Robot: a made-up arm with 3 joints. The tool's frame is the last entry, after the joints.
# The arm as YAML. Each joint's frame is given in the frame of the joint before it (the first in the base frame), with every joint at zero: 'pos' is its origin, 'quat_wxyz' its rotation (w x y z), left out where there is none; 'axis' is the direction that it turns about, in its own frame. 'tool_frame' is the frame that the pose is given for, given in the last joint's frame.
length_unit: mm
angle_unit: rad
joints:
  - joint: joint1
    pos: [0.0, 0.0, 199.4]
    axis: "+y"
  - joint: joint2
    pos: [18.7, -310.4, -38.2]
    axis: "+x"
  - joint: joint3
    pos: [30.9, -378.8, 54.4]
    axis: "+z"
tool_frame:
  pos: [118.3, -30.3, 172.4]
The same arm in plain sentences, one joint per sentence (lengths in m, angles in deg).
The arm has three revolute joints in a row. What follows holds with every joint at zero, and every direction is one of the base frame's.
Joint 1 is mounted 0.1994 m along +z from the base frame's origin and turns about +y.
Joint 2 is mounted 0.0187 m along +x and 0.3104 m along -y and 0.0382 m along -z from joint 1 and turns about +x.
Joint 3 is mounted 0.0309 m along +x and 0.3788 m along -y and 0.0544 m along +z from joint 2 and turns about +z.
The tool frame, which is the frame that the pose is given for, is mounted 0.1183 m along +x and 0.0303 m along -y and 0.1724 m along +z from joint 3; its axes are parallel to the base frame's.

